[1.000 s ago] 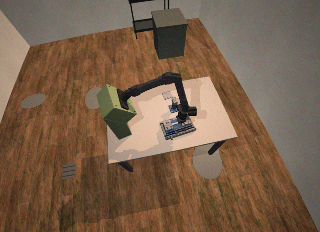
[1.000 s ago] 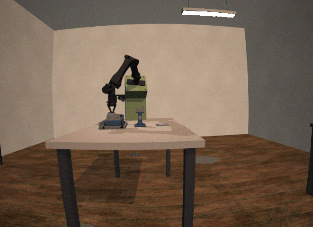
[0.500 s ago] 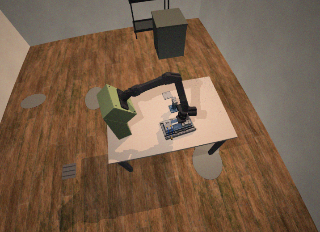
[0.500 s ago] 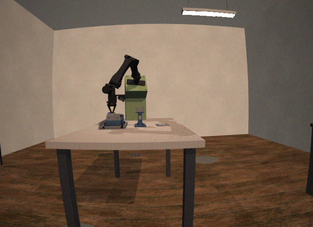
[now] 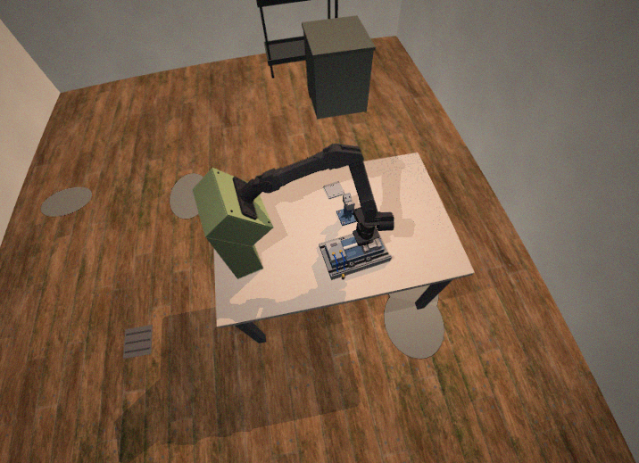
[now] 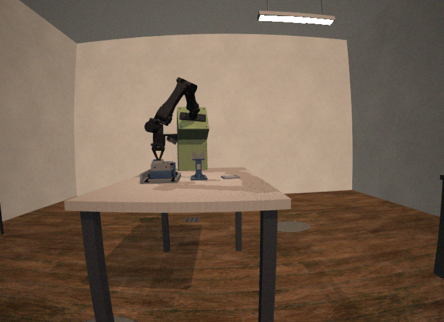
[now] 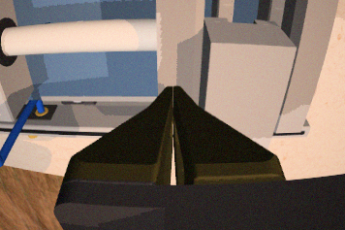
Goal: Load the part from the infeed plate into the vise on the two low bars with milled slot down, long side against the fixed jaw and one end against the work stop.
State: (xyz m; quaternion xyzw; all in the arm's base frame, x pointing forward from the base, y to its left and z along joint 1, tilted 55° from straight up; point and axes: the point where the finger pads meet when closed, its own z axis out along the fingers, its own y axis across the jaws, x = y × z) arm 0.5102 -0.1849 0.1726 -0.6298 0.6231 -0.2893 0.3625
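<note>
Now: the part 30 mm ahead of my hand and 20 mm below it. The rest, counted from my hand: moving jaw 20 mm to the left, 30 mm below; then dark work stop rod 30 mm ahead, 70 mm to the left, 20 mm below; then grey jaw 60 mm ahead, 30 mm to the left, 30 mm below.
</note>
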